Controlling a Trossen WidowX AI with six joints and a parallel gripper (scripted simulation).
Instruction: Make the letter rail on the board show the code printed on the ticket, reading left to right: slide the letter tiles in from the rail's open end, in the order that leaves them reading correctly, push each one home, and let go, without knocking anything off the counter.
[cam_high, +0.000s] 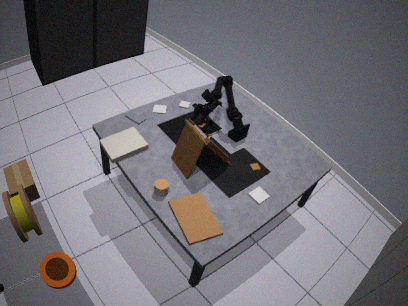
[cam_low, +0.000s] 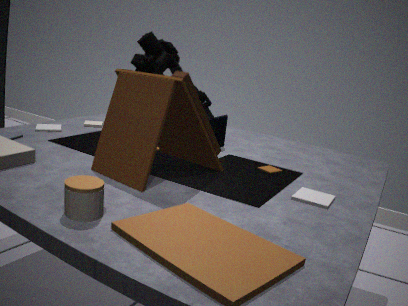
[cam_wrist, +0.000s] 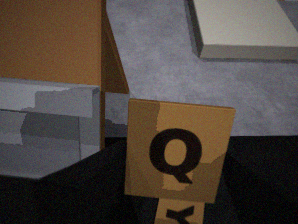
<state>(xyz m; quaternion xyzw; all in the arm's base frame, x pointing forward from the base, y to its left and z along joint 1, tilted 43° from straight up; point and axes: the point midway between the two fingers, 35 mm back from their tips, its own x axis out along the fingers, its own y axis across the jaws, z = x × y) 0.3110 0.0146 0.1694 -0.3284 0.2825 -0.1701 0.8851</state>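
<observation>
Now: gripper tip 160 mm to the right of the white ticket, 80 mm above it and 40 mm past it. The rest, counted from my gripper tip: cream card 370 mm to the right, 230 mm behind, 170 mm below; black mat 180 mm below, 140 mm behind, 110 mm to the left; cream block 400 mm ahead, 210 mm to the right, 160 mm below.
</observation>
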